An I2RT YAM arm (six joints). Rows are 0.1 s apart.
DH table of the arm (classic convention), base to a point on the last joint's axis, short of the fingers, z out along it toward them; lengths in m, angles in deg. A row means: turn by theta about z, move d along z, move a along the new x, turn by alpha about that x. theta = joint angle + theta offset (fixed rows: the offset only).
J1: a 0.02, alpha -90, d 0.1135, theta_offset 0
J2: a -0.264, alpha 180, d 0, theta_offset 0
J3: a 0.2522, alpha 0, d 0, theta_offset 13.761
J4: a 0.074, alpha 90, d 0, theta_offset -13.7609
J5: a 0, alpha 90, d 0, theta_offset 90
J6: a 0, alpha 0, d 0.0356, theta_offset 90
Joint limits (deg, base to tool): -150..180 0..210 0..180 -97..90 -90..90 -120..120
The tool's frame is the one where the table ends.
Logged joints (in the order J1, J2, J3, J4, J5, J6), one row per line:
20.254, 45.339, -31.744, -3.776, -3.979, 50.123
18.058, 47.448, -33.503, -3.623, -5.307, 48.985
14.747, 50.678, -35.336, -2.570, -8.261, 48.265
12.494, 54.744, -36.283, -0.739, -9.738, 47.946
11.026, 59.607, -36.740, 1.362, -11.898, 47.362
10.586, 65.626, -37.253, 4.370, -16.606, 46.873
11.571, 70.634, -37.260, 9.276, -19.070, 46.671
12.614, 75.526, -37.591, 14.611, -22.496, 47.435
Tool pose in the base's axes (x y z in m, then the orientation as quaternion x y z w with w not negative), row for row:
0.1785, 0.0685, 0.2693, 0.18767, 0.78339, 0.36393, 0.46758
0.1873, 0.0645, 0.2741, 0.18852, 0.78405, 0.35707, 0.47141
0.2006, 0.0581, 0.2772, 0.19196, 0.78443, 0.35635, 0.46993
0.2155, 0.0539, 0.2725, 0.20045, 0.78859, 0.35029, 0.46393
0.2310, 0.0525, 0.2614, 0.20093, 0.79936, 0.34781, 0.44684
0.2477, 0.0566, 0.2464, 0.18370, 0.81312, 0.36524, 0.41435
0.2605, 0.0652, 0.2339, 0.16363, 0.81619, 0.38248, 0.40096
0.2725, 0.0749, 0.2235, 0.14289, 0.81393, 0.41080, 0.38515
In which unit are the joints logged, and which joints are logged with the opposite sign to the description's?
The joints are logged in degrees. Opposite sign: J3.
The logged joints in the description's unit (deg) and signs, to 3 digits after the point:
20.254, 45.339, 31.744, -3.776, -3.979, 50.123
18.058, 47.448, 33.503, -3.623, -5.307, 48.985
14.747, 50.678, 35.336, -2.570, -8.261, 48.265
12.494, 54.744, 36.283, -0.739, -9.738, 47.946
11.026, 59.607, 36.740, 1.362, -11.898, 47.362
10.586, 65.626, 37.253, 4.370, -16.606, 46.873
11.571, 70.634, 37.260, 9.276, -19.070, 46.671
12.614, 75.526, 37.591, 14.611, -22.496, 47.435

